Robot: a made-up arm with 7 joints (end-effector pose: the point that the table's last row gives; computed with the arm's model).
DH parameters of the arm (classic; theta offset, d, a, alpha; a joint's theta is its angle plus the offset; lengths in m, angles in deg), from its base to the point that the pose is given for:
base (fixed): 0 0 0 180
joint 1: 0 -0.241 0 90
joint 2: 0 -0.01 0 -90
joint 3: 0 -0.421 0 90
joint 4: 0 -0.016 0 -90
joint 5: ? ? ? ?
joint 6: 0 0 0 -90
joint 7: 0 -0.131 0 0
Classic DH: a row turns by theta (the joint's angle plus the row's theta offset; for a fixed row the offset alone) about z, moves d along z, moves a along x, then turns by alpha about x.
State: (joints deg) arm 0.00 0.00 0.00 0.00 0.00 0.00 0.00
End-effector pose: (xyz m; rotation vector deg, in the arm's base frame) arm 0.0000 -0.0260 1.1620 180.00 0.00 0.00
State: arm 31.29 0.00 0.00 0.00 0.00 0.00 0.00
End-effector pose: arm -0.0135 -0.0222 1.1620 173.33 -48.54 0.00
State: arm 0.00 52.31 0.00 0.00 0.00 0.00 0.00
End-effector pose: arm 0.7288 -0.0260 0.8041 161.57 0.00 -79.34
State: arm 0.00 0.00 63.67 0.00 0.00 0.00 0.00
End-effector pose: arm -0.0143 -0.0171 1.1620 152.92 -94.95 0.00
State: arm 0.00 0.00 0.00 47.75 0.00 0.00 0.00
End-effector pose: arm 0.3701 -0.0260 0.9982 164.60 0.00 -72.85
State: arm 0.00 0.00 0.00 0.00 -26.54 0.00 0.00
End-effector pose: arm 0.0000 -0.0260 1.1620 175.19 41.32 0.00
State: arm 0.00 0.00 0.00 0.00 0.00 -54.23 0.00
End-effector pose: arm -0.1063 -0.0260 1.1076 160.22 0.00 82.04
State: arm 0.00 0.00 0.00 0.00 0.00 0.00 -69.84
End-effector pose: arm 0.0000 -0.0260 1.1620 147.59 103.04 0.00
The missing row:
joint 5: 0 -0.369 0 90
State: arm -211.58 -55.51 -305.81 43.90 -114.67 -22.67 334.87
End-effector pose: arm 0.2823 0.5656 0.8008 111.67 -42.90 35.38
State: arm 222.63 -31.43 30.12 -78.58 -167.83 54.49 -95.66
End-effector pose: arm 0.2499 -0.5357 0.3838 -23.91 21.22 22.85
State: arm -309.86 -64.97 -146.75 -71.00 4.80 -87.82 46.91
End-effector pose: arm -0.3241 0.0404 0.7211 -55.12 -61.74 -39.79
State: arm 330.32 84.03 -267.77 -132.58 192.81 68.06 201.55
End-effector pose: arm -0.0616 0.2146 0.2266 50.99 86.02 132.83
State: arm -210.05 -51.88 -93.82 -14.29 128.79 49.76 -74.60
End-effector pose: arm 0.4311 0.4528 0.8455 117.46 -111.91 49.77
